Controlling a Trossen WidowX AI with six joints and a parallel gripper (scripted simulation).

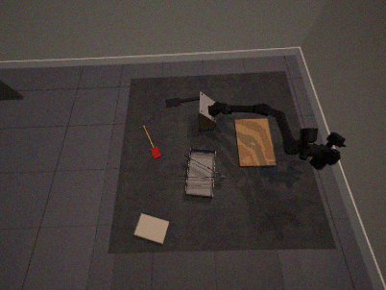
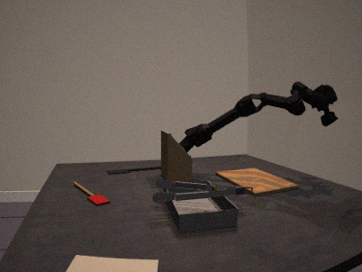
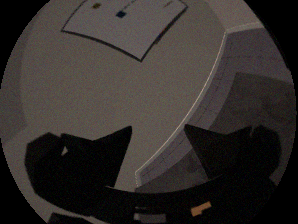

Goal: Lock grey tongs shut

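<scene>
The roasting tin lies 4 cm behind my gripper tip, 67 cm to the right of it and 31 cm below it. Also, from my gripper tip: dark spatula: 64 cm behind, 75 cm to the right, 34 cm below; then wooden board: 23 cm behind, 27 cm to the right, 33 cm below; then pale flat card: 26 cm ahead, 100 cm to the right, 33 cm below.
</scene>
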